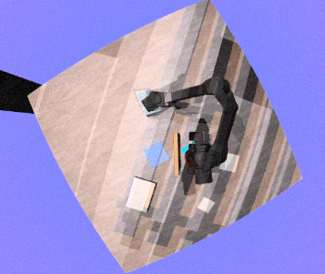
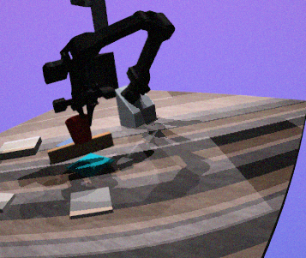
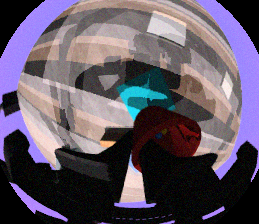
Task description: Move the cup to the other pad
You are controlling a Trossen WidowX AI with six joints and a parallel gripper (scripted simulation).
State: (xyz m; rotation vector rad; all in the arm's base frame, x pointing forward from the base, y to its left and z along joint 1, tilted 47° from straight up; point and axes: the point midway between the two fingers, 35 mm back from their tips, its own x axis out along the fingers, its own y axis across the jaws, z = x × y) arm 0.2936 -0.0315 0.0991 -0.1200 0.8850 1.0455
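Now: the teal pad 11 cm below my gripper tip, 4 cm ahead of it and 1 cm to the left of it. The rest, counted from my gripper tip: dark red cup: 2 cm to the right, 2 cm ahead; light blue pad: 17 cm to the right, 11 cm below, 7 cm behind; wooden bar: 9 cm below, 8 cm to the right, 1 cm behind.
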